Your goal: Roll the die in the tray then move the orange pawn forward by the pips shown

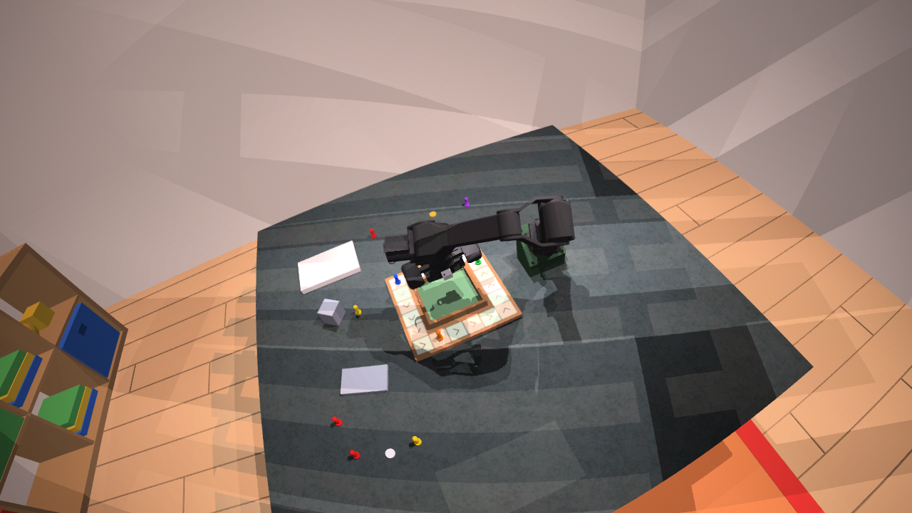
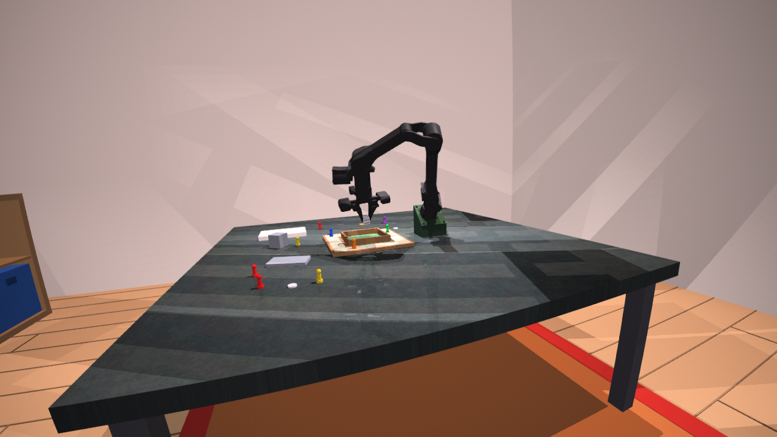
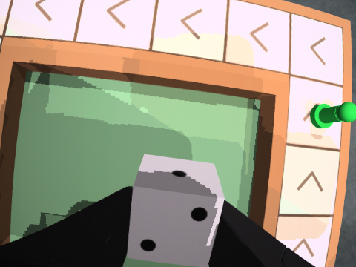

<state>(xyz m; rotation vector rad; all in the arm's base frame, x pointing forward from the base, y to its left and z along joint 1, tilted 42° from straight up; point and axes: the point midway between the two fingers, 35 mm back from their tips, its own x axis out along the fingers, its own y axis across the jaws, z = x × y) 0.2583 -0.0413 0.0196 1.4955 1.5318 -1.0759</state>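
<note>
Right now my gripper tip is 8 cm short of the orange pawn, 13 cm to the right of it and 5 cm above it. From my gripper tip the other things lie so: green tray (1 cm ahead, 2 cm to the left, 7 cm below); then white die (right at my gripper tip); then green pawn (10 cm behind, 5 cm to the right, 5 cm below).
</note>
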